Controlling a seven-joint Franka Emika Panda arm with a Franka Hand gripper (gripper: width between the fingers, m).
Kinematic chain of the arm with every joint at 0, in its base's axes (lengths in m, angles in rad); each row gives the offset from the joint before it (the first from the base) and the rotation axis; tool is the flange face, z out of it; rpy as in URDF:
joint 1: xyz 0 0 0.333 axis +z
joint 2: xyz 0 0 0 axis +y
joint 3: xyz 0 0 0.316 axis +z
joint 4: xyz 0.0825 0 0 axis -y
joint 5: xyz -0.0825 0 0.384 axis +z
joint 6: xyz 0 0 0 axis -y
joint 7: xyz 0.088 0 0 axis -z
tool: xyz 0 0 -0.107 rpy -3.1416 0 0
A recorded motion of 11 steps. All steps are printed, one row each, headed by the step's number.
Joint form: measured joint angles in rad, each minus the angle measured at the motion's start. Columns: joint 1, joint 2, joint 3, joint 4, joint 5, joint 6, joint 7.
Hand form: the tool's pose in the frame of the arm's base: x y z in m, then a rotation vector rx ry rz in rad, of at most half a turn. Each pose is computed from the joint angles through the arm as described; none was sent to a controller.
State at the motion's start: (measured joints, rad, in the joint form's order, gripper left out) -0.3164 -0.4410 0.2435 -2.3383 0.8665 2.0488 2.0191
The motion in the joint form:
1: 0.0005 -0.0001 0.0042 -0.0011 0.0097 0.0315 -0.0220
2: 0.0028 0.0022 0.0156 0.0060 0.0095 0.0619 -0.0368
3: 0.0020 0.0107 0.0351 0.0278 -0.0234 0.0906 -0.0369
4: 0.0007 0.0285 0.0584 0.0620 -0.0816 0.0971 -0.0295
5: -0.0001 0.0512 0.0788 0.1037 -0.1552 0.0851 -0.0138
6: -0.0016 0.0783 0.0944 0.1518 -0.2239 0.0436 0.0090
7: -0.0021 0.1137 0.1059 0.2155 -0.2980 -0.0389 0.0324
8: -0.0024 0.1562 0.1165 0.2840 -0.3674 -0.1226 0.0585
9: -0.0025 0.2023 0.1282 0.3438 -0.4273 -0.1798 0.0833
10: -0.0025 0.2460 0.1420 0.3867 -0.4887 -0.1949 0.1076
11: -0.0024 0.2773 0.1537 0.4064 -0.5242 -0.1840 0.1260
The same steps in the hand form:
1: 0.4475 0.0187 0.5261 -0.8527 2.3816 0.6111
2: 0.4508 0.0224 0.5301 -0.8703 2.3604 0.5728
3: 0.4566 0.0284 0.5373 -0.9073 2.3530 0.5093
4: 0.4636 0.0377 0.5443 -0.9740 2.3586 0.4485
5: 0.4709 0.0471 0.5513 -1.0501 2.3743 0.3926
6: 0.4776 0.0558 0.5571 -1.1219 2.4017 0.3674
7: 0.4837 0.0643 0.5630 -1.2131 2.4437 0.3666
8: 0.4909 0.0706 0.5679 -1.2916 2.4912 0.3694
9: 0.5000 0.0746 0.5692 -1.3468 2.5333 0.3634
10: 0.5110 0.0768 0.5667 -1.3800 2.5653 0.3258
11: 0.5200 0.0788 0.5615 -1.3882 2.5808 0.2983

